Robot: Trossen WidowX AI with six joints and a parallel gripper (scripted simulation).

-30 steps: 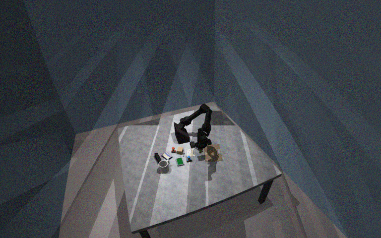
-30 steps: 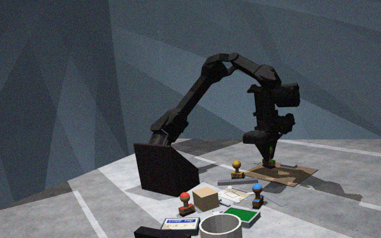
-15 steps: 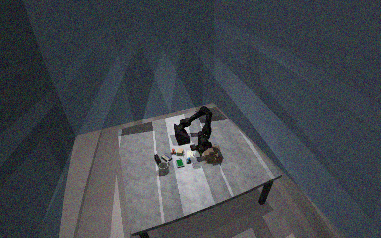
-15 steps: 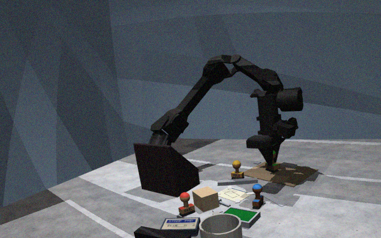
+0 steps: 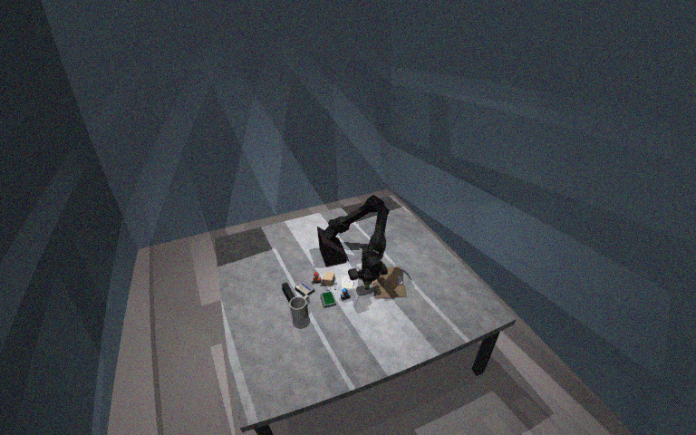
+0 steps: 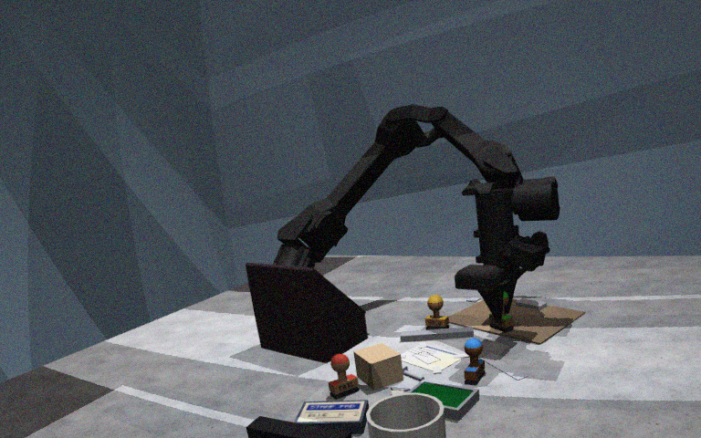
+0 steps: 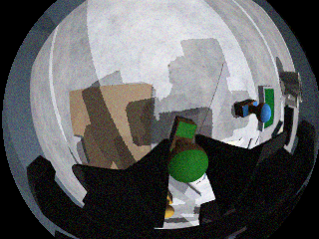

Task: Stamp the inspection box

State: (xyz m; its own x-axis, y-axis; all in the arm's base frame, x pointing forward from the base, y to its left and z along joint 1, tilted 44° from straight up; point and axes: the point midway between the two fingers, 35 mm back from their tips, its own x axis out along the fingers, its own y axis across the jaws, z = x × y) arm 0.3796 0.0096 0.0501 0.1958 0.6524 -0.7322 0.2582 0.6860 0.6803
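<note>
The blue-knobbed stamp is 12 cm to the right of my gripper tip, 3 cm below it and 2 cm behind it. From my gripper tip the other things lie so: grey bar: 13 cm behind, 5 cm below, 3 cm to the left; green-knobbed stamp: right at my gripper tip; card: 11 cm behind, 6 cm below, 5 cm to the right.
</note>
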